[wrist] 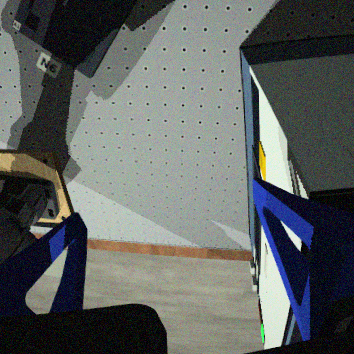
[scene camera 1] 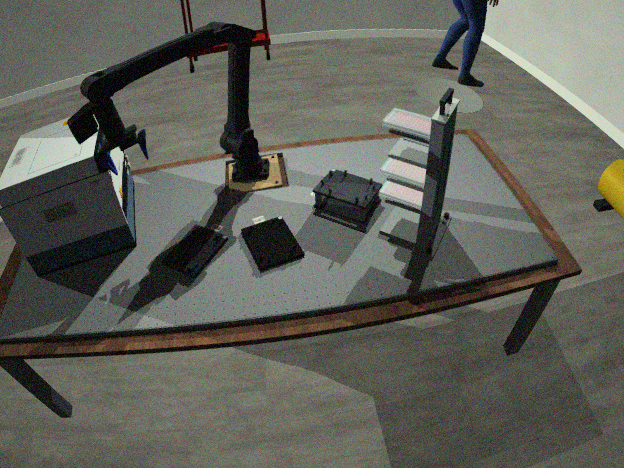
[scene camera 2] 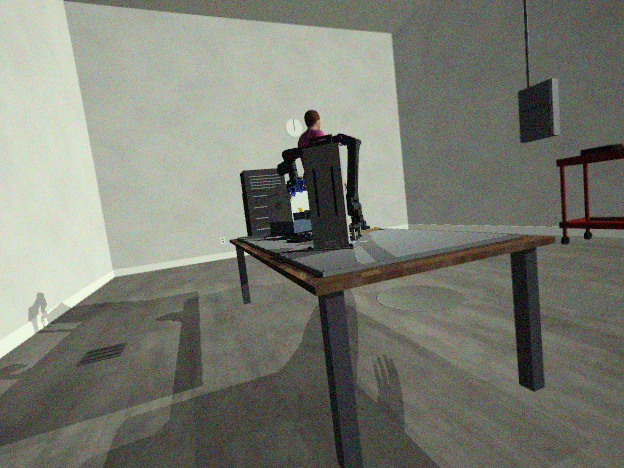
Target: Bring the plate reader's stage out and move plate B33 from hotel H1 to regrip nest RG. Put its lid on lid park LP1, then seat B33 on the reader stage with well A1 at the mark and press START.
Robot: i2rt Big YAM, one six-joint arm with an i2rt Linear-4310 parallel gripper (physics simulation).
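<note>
The gripper is open and empty, beside the reader's front face. In the wrist view its right finger overlaps that face; touch cannot be told. The plate reader is a large box with a yellow mark on its white front; no extended stage shows. The hotel is a tall tower. Pink-topped plates lie on its shelves; their labels are unreadable. RG, LP1 and START cannot be identified.
A black nest labelled N6 stands nearest the reader. Another black block and a raised fixture with posts stand between it and the hotel. The arm's base plate is at the rear edge. People are behind the table.
</note>
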